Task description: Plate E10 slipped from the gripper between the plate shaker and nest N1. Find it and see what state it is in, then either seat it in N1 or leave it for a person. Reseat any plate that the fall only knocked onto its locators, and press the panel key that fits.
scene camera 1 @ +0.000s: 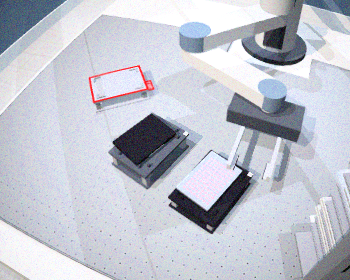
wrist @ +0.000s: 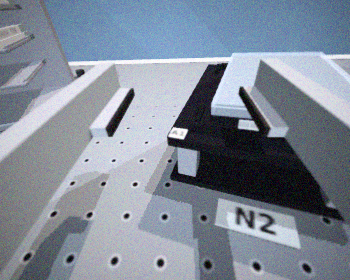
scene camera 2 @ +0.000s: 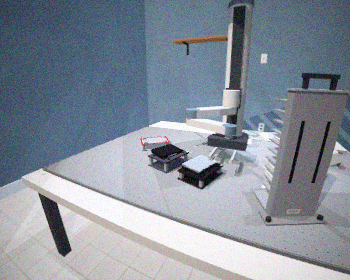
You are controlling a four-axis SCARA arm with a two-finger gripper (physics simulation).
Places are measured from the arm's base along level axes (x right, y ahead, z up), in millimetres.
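Where they show: gripper, fingertip midpoint: [scene camera 1: 247, 173] [wrist: 185, 78] [scene camera 2: 220, 160]; arm's base at its link origin: [scene camera 1: 273, 45].
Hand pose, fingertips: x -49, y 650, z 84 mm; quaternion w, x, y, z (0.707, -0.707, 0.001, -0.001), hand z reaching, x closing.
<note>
Things, the pixels of their top centre, and the offset from my fingertips. "spot": a spot on its surface instead.
- black nest N2 at its top centre: [wrist: 264, 86] [scene camera 1: 212, 183] [scene camera 2: 201, 165] dz -23, dx +68, dy +40 mm
- pale plate at its top centre: [wrist: 281, 67] [scene camera 1: 209, 177] [scene camera 2: 199, 161] dz -6, dx +76, dy +38 mm
- black plate at its top centre: [scene camera 1: 143, 135] [scene camera 2: 166, 148] dz +7, dx +256, dy -9 mm
- grey nest at a spot on its surface: [scene camera 1: 150, 175] spot: dz -66, dx +220, dy +45 mm
- low pale unit at its top centre: [scene camera 1: 116, 81] [scene camera 2: 154, 139] dz -25, dx +440, dy -192 mm
- N2 label at a spot on its surface: [wrist: 257, 222] spot: dz -69, dx +44, dy -54 mm
My gripper [scene camera 1: 249, 171] [scene camera 2: 223, 158] [wrist: 185, 78] is open and empty, beside black nest N2 [scene camera 1: 212, 216] [wrist: 205, 105]; one finger overlaps its pale plate in the wrist view. That pale plate [scene camera 1: 209, 180] [scene camera 2: 201, 163] [wrist: 280, 75] lies on N2; contact with the finger is unclear. A black plate [scene camera 1: 145, 137] [scene camera 2: 168, 151] lies off-centre on a grey nest [scene camera 1: 150, 175] [scene camera 2: 169, 162], leaving some locators uncovered; any tilt is hard to judge. A low pale unit [scene camera 1: 119, 84] [scene camera 2: 155, 140] has a red-outlined top. No E10 or N1 label is readable.
A tall grey plate tower [scene camera 2: 307, 155] [wrist: 32, 55] holds several plates on its side, at the right in scene camera 2. The arm column [scene camera 2: 237, 65] stands behind the nests. An "N2" label [wrist: 257, 222] lies on the perforated deck in front of the nest.
</note>
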